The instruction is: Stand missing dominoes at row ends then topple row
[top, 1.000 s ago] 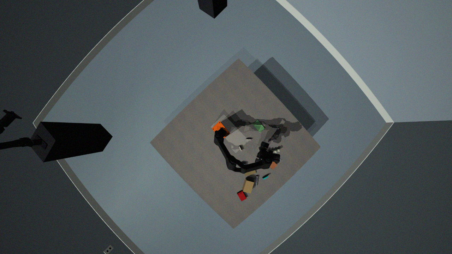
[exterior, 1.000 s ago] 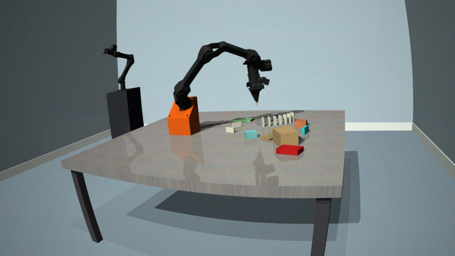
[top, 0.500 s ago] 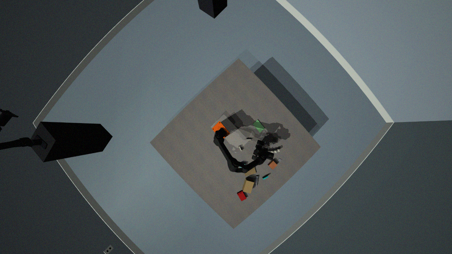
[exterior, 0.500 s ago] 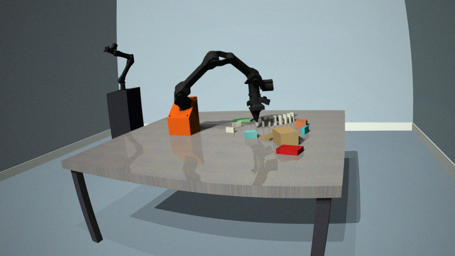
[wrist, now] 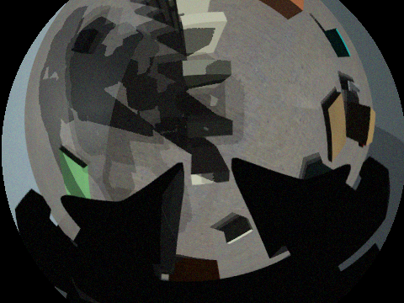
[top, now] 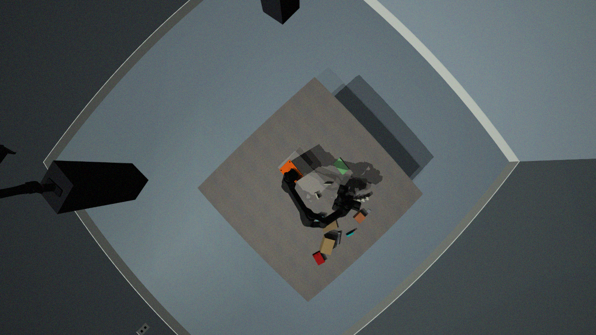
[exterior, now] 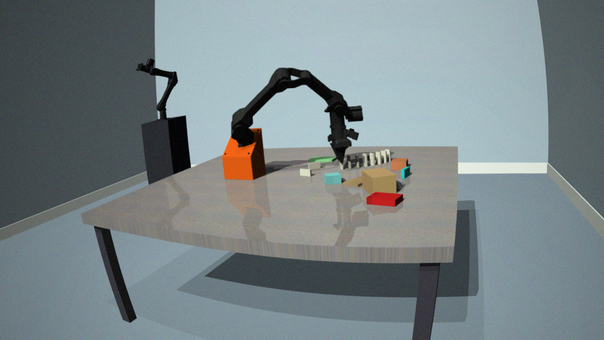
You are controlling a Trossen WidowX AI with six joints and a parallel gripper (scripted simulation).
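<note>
Now: gripper tip 19 cm to the right of the flat green block, 12 cm past it and 3 cm above it. The rest, counted from my gripper tip: orange block 24 cm ahead, 2 cm to the right, 1 cm below; then cyan block 22 cm to the right, 1 cm below, 1 cm ahead; then flat tan slab 22 cm to the right, 11 cm ahead, 3 cm below.
</note>
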